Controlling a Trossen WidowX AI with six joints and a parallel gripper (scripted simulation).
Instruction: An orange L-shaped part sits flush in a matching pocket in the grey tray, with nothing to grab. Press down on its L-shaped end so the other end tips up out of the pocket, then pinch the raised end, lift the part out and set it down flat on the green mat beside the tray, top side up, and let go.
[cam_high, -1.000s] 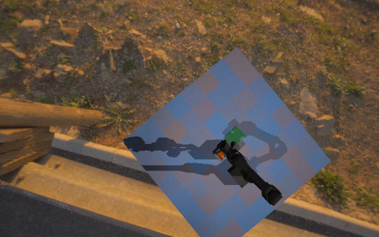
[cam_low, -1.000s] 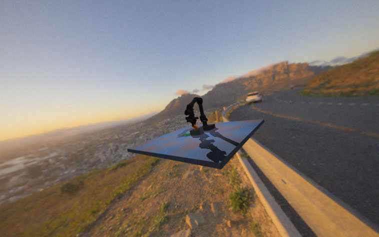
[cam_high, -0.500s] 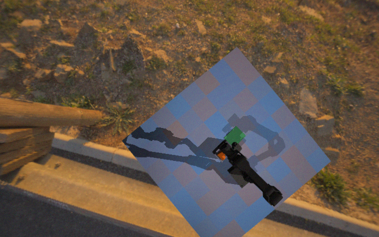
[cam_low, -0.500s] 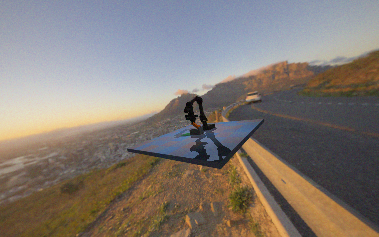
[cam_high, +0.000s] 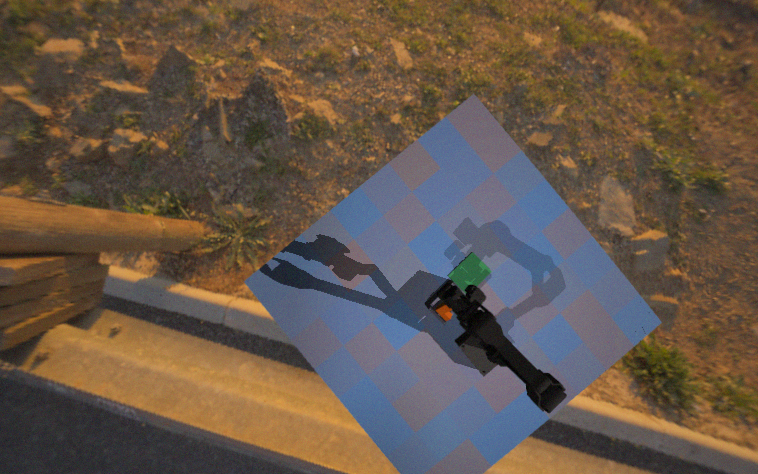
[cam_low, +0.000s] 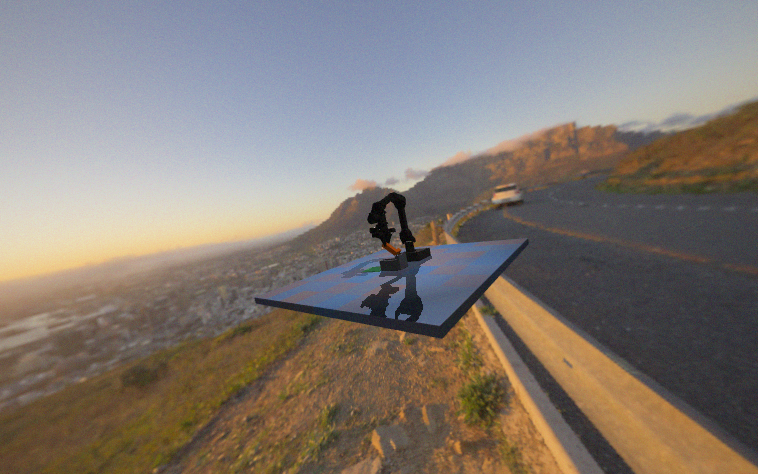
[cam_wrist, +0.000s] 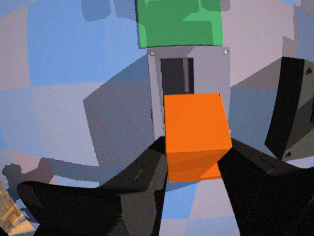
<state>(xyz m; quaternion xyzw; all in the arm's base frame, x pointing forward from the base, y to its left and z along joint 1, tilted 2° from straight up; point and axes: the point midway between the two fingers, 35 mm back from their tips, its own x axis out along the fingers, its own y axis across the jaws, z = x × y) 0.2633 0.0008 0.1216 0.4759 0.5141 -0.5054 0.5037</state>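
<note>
Right now the green mat is 1 cm behind my gripper tip, 14 cm to the right of it and 17 cm below it. Also, from my gripper tip: orange L-shaped part: 2 cm behind, 3 cm to the left, 3 cm below.
</note>
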